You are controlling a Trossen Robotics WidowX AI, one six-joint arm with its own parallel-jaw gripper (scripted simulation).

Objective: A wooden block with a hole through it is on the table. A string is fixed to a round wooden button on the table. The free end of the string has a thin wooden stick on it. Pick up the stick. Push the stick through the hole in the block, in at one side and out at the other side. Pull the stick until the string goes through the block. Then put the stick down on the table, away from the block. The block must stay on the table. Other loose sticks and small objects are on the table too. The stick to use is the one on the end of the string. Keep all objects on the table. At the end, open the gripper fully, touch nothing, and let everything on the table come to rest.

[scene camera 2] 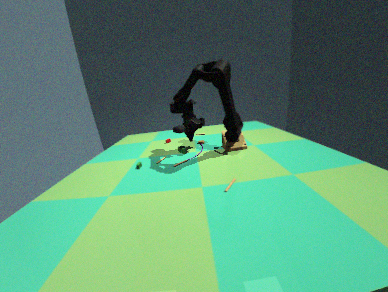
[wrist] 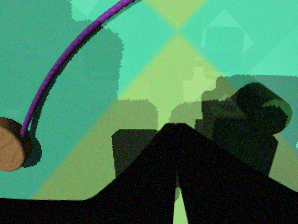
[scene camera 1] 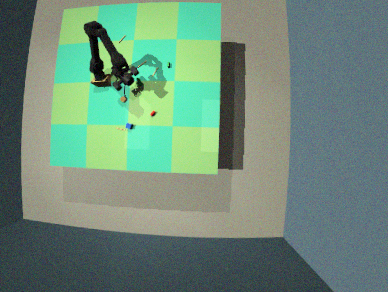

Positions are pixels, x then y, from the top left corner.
Labels:
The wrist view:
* gripper: 174,132
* small green cylinder: 264,109

